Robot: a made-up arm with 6 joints. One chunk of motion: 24 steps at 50 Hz.
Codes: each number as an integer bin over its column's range. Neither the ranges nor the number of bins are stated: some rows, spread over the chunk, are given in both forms.
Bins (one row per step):
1: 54 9 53 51 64 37
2: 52 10 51 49 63 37
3: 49 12 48 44 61 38
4: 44 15 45 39 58 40
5: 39 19 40 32 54 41
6: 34 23 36 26 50 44
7: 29 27 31 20 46 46
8: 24 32 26 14 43 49
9: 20 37 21 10 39 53
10: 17 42 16 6 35 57
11: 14 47 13 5 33 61
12: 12 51 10 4 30 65
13: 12 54 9 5 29 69
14: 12 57 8 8 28 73
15: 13 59 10 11 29 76
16: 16 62 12 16 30 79
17: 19 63 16 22 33 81
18: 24 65 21 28 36 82
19: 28 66 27 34 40 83
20: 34 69 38 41 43 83
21: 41 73 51 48 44 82
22: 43 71 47 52 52 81
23: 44 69 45 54 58 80
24: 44 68 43 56 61 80
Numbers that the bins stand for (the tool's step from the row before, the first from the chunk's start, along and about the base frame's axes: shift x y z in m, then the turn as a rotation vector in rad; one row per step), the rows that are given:
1: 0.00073 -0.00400 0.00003 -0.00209 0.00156 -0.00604
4: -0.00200 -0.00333 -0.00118 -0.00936 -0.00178 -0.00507
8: -0.00745 -0.00144 -0.00406 -0.02452 -0.01011 -0.00216
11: -0.01018 0.00022 -0.00603 -0.02997 -0.01567 0.00172
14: -0.01073 0.00133 -0.00679 -0.02815 -0.01844 0.00560
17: -0.00882 0.00200 -0.00558 -0.01967 -0.01567 0.00818
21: -0.00282 0.00311 -0.00027 -0.00391 -0.00956 0.00851
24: -0.00200 0.00256 -0.00148 0.00094 -0.00011 0.00786
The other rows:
2: 0.00018 -0.00389 -0.00027 -0.00330 0.00100 -0.00604
3: -0.00064 -0.00367 -0.00073 -0.00633 -0.00011 -0.00572
5: -0.00336 -0.00289 -0.00194 -0.01361 -0.00400 -0.00475
6: -0.00473 -0.00244 -0.00255 -0.01724 -0.00622 -0.00378
7: -0.00609 -0.00200 -0.00330 -0.02088 -0.00844 -0.00313
9: -0.00855 -0.00089 -0.00482 -0.02694 -0.01233 -0.00087
10: -0.00936 -0.00033 -0.00558 -0.02936 -0.01456 0.00042
12: -0.01073 0.00067 -0.00648 -0.03058 -0.01733 0.00301
13: -0.01073 0.00100 -0.00664 -0.02997 -0.01789 0.00430
15: -0.01045 0.00156 -0.00648 -0.02633 -0.01789 0.00657
16: -0.00964 0.00189 -0.00618 -0.02330 -0.01733 0.00754
18: -0.00745 0.00222 -0.00482 -0.01603 -0.01400 0.00851
19: -0.00636 0.00233 -0.00391 -0.01239 -0.01178 0.00883
20: -0.00473 0.00267 -0.00224 -0.00815 -0.01011 0.00883
22: -0.00227 0.00289 -0.00088 -0.00148 -0.00511 0.00818
23: -0.00200 0.00267 -0.00118 -0.00027 -0.00178 0.00786

